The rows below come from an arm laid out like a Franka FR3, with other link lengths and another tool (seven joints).
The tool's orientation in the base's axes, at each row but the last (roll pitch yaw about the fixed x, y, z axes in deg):
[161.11 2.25 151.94]
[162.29 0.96 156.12]
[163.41 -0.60 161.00]
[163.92 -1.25 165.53]
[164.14 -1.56 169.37]
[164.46 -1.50 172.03]
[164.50 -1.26 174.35]
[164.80 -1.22 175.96]
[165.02 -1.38 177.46]
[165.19 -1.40 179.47]
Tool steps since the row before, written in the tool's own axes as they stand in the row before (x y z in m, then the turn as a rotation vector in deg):
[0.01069 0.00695 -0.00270 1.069 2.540 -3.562]
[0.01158 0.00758 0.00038 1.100 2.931 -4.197]
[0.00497 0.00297 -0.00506 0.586 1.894 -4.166]
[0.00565 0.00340 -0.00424 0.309 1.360 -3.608]
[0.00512 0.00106 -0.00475 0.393 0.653 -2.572]
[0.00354 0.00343 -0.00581 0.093 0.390 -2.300]
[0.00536 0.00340 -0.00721 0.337 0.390 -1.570]
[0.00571 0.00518 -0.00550 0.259 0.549 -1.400]
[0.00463 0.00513 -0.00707 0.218 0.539 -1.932]
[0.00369 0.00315 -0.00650 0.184 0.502 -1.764]
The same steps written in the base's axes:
[-0.00691 0.01014 0.00438 -0.500 1.683 4.147]
[-0.00765 0.01141 0.00175 -0.467 1.864 4.871]
[-0.00419 0.00292 0.00575 -0.305 0.767 4.539]
[-0.00484 0.00341 0.00514 -0.141 0.354 3.849]
[-0.00495 0.00065 0.00500 -0.329 -0.014 2.662]
[-0.00309 0.00220 0.00661 -0.065 -0.234 2.322]
[-0.00503 0.00185 0.00797 -0.304 -0.014 1.624]
[-0.00530 0.00394 0.00679 -0.215 0.178 1.500]
[-0.00429 0.00332 0.00826 -0.169 0.029 2.010]
[-0.00350 0.00142 0.00718 -0.139 0.036 1.838]

